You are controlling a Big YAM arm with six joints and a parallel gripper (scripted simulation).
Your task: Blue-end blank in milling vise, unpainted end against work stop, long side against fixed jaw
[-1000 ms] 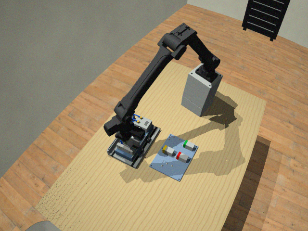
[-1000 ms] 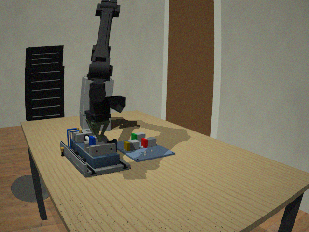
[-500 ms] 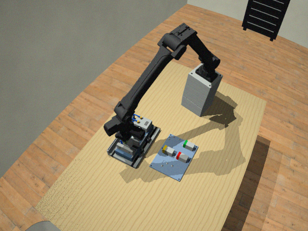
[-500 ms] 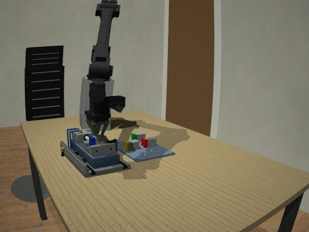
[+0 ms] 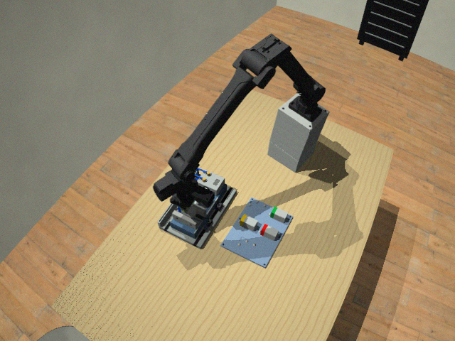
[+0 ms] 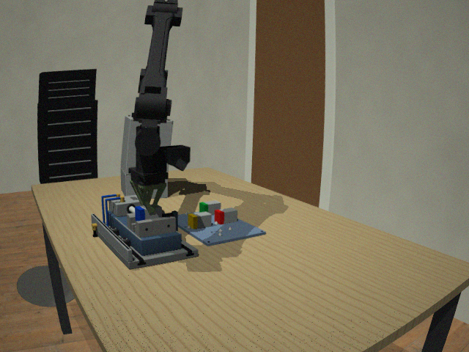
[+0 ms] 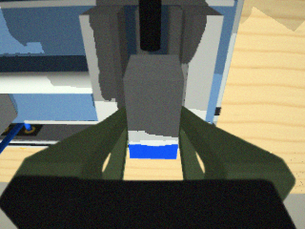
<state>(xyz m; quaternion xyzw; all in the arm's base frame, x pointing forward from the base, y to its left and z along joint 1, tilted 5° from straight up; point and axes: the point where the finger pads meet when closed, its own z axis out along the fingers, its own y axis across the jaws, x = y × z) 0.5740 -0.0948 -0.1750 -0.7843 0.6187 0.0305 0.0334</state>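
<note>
The fixed jaw lies 30 mm ahead of my hand, 10 mm to the left of it and 40 mm below it. Round my hand: light blue plate: 150 mm behind, 220 mm to the left, 110 mm below; yellow-ended blank: 150 mm behind, 180 mm to the left, 90 mm below; black work stop rod: 10 mm behind, 50 mm to the left, 30 mm below.
</note>
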